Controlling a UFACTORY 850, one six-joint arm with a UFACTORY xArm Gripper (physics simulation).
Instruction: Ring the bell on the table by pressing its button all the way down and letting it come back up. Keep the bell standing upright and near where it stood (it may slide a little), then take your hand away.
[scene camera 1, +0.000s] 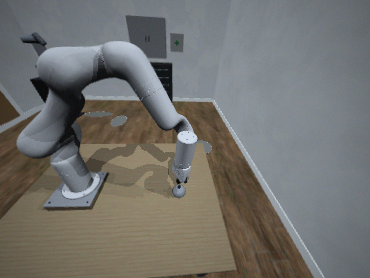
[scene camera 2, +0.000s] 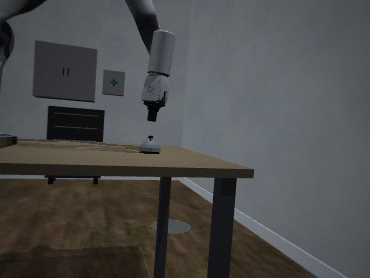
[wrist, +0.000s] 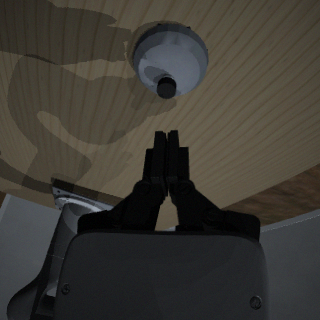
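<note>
A silver dome bell (scene camera 1: 179, 192) (scene camera 2: 150, 147) (wrist: 172, 57) stands upright on the wooden table (scene camera 1: 125, 235) (scene camera 2: 90, 160) (wrist: 260, 90). Its black button (scene camera 2: 150, 137) (wrist: 166, 87) sticks up above the dome. My gripper (scene camera 2: 151, 120) (wrist: 168, 142) is shut with nothing between the fingers. In scene camera 2 the fingertips hang above the button, with a clear gap between them and it. In scene camera 1 the gripper (scene camera 1: 182, 180) is over the bell, and the fingertips are hard to make out there.
The arm's base plate (scene camera 1: 67, 204) is bolted on the left part of the table. The table's right edge runs a little to the right of the bell. A wall cabinet (scene camera 1: 146, 37) (scene camera 2: 65, 72) and a dark drawer unit (scene camera 2: 76, 124) are far behind.
</note>
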